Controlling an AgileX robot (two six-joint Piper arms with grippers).
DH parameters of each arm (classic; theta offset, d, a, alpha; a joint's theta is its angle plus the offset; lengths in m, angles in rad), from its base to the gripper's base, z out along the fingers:
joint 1: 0 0.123 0 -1.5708
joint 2: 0.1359 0 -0.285 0
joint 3: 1.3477 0 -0.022 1.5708
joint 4: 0 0.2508 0 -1.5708
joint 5: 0 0 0.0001 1.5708
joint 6: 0 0.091 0 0
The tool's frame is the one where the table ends.
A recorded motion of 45 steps. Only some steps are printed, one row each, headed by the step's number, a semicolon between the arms.
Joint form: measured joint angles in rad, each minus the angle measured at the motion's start. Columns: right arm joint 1, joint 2, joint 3, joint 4, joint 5, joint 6; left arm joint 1, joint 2, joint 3, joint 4, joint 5, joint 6.
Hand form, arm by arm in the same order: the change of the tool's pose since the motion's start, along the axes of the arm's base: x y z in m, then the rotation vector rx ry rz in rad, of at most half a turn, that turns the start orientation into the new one. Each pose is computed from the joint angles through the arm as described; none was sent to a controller.
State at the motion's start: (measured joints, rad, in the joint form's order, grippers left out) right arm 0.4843 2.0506 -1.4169 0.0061 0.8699 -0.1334; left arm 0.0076 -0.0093 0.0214 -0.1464 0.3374 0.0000
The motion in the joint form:
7: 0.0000 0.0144 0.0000 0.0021 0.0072 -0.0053; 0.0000 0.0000 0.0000 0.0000 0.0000 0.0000
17: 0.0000 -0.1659 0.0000 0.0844 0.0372 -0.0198; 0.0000 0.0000 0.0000 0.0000 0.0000 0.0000
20: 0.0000 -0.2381 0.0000 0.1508 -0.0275 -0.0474; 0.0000 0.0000 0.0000 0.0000 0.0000 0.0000
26: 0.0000 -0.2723 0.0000 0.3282 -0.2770 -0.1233; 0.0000 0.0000 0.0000 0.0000 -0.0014 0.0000
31: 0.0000 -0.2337 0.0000 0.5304 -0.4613 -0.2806; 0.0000 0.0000 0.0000 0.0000 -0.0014 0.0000
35: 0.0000 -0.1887 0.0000 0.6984 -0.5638 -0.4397; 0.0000 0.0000 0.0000 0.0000 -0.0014 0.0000
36: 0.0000 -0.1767 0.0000 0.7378 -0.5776 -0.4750; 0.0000 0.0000 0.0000 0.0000 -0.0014 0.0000
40: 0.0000 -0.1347 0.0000 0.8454 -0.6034 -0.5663; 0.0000 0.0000 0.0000 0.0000 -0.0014 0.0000
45: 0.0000 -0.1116 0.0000 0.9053 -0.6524 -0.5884; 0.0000 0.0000 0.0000 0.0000 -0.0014 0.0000
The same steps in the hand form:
7: -0.0003 0.0000 -0.0059 -0.0091 0.0196 0.0042; 0.0000 0.0000 0.0000 0.0000 0.0000 0.0000
17: -0.0151 -0.0011 0.0656 0.1240 -0.0810 -0.0168; 0.0000 0.0000 0.0000 0.0000 0.0000 0.0000
20: -0.0191 0.0015 0.0962 0.2338 -0.1799 -0.0192; 0.0000 0.0000 0.0000 0.0000 0.0000 0.0000
26: -0.0087 0.0138 0.1237 0.4639 -0.3867 -0.0621; 0.0000 0.0000 0.0001 0.0000 -0.0014 0.0002
31: 0.0069 0.0241 0.1217 0.5881 -0.5035 -0.0866; 0.0000 0.0000 0.0001 0.0000 -0.0014 0.0002
35: 0.0188 0.0295 0.1110 0.6304 -0.5632 -0.1001; 0.0000 0.0000 0.0001 0.0000 -0.0014 0.0002
36: 0.0211 0.0307 0.1071 0.6362 -0.5664 -0.1044; 0.0000 0.0000 0.0001 0.0000 -0.0014 0.0002
40: 0.0275 0.0344 0.0916 0.6455 -0.5556 -0.1203; 0.0000 0.0000 0.0001 0.0000 -0.0014 0.0002
45: 0.0333 0.0347 0.0843 0.6561 -0.5713 -0.1712; 0.0000 0.0000 0.0001 0.0000 -0.0014 0.0002

